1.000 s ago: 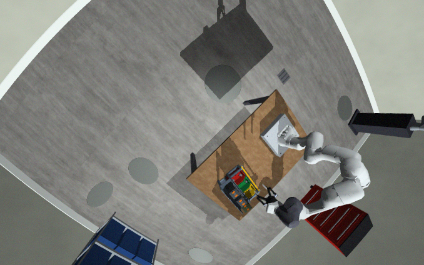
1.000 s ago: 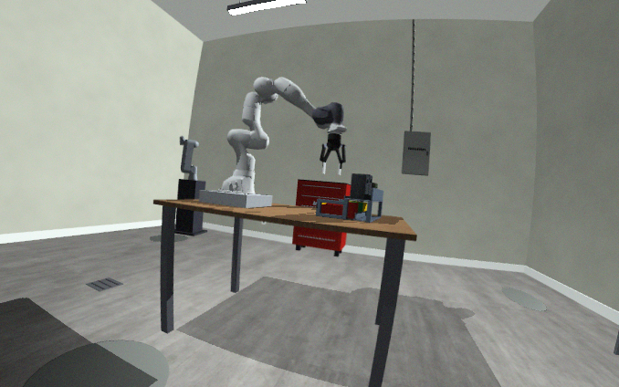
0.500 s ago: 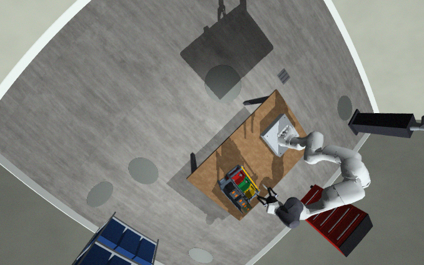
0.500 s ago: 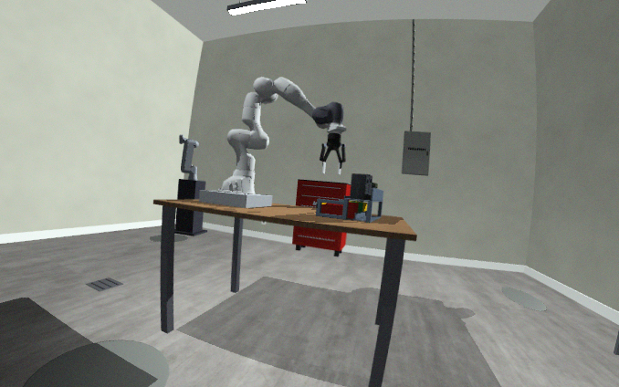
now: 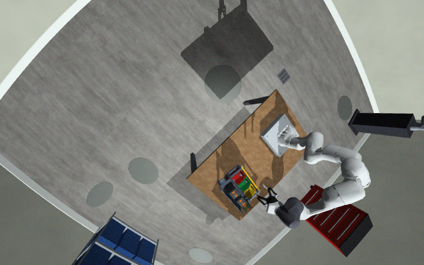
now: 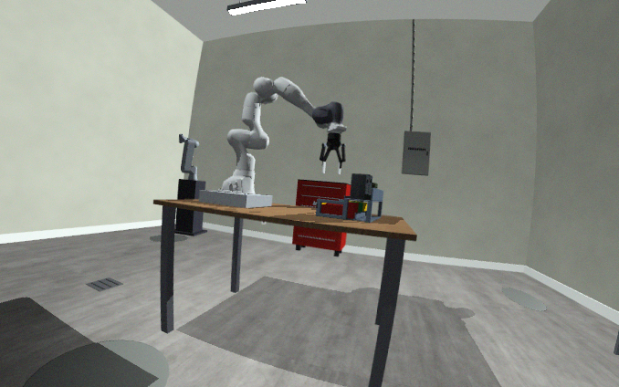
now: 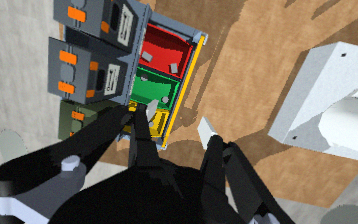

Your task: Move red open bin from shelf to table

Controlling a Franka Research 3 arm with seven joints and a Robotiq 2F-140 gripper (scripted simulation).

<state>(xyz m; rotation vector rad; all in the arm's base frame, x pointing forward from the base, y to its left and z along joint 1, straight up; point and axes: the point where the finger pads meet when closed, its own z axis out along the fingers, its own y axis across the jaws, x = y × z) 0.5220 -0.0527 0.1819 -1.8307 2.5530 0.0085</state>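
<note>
My gripper is now 190 mm above the yellow strip. Round my hand: green bin 100 mm ahead, 30 mm to the right, 210 mm below; red open bin 60 mm ahead, 140 mm to the right, 210 mm below; black box 150 mm ahead, 180 mm to the right, 90 mm below.
</note>
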